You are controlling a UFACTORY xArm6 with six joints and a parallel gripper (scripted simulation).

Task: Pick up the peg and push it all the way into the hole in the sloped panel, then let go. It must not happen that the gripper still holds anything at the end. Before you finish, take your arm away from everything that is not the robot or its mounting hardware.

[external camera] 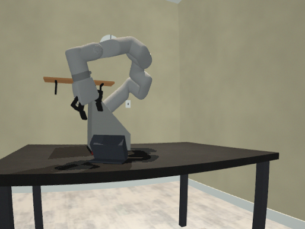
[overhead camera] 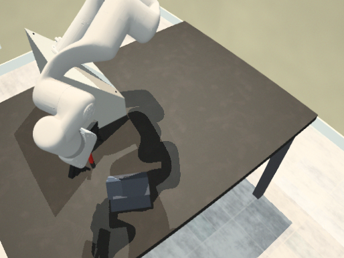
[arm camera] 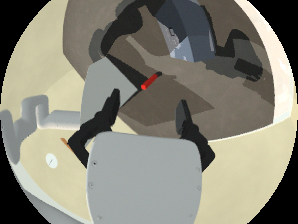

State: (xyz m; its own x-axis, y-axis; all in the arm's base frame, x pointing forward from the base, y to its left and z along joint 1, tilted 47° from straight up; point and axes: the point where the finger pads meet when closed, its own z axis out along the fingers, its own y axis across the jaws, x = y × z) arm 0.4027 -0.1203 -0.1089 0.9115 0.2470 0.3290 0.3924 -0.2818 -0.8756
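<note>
The peg is 150 mm below my hand, 100 mm behind it and 30 mm to the left of it.
</note>
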